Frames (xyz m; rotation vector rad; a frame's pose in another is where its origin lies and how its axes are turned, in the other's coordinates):
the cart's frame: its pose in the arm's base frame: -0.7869 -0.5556 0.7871 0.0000 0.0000 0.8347
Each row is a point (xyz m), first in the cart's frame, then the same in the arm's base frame.
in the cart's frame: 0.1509 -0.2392 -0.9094
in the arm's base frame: -0.5083 -0.6044 -0.1223
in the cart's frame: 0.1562 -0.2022 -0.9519
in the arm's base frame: -0.5322 -0.5756 -0.1648
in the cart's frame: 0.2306 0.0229 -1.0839
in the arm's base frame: -0.6490 -0.3693 -0.2968
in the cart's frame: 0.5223 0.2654 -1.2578
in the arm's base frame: -0.6329 0.0097 -0.4707
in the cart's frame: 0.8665 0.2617 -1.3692
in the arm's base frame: -0.3991 0.2623 -0.5821
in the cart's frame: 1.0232 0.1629 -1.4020
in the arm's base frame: -0.2206 0.3121 -0.6149
